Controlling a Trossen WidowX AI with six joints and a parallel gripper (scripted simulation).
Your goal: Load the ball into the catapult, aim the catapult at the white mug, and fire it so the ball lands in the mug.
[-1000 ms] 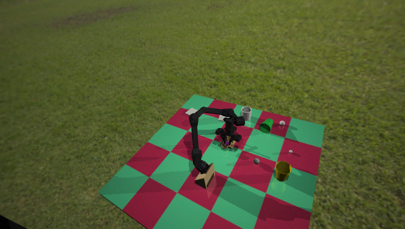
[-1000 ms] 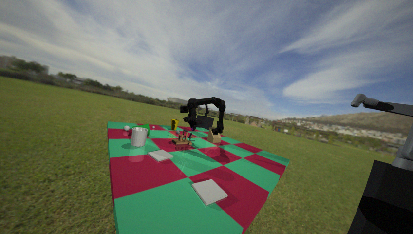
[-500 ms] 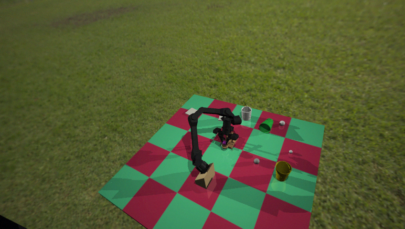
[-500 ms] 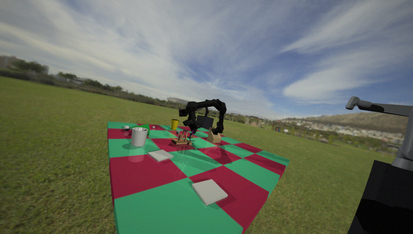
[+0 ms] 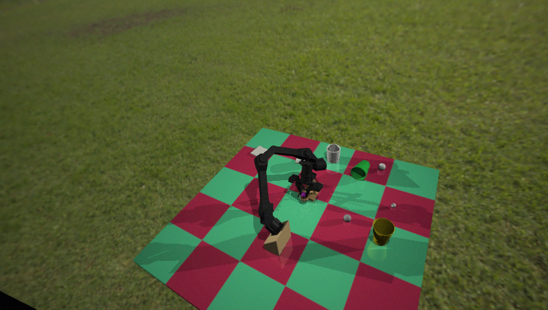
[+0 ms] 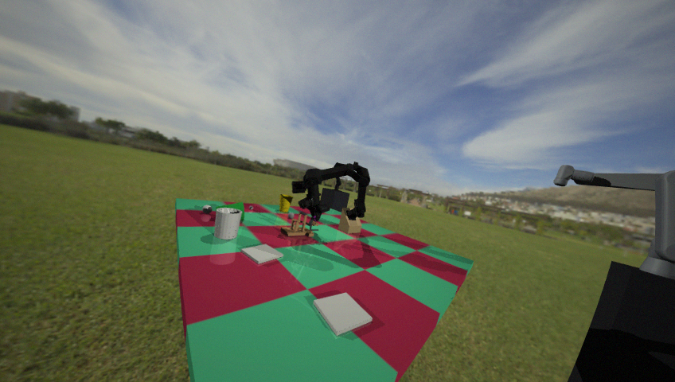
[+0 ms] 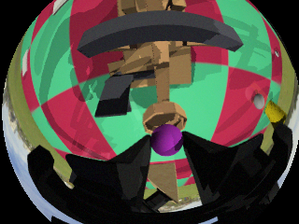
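Now: gripper tip 1 cm below the purple ball. The rest, counted from my gripper tip: grey ball 26 cm to the right, 5 cm below, 1 cm ahead; then wooden catapult 7 cm ahead, 2 cm to the left, 2 cm below; then white mug 43 cm ahead, 4 cm below.
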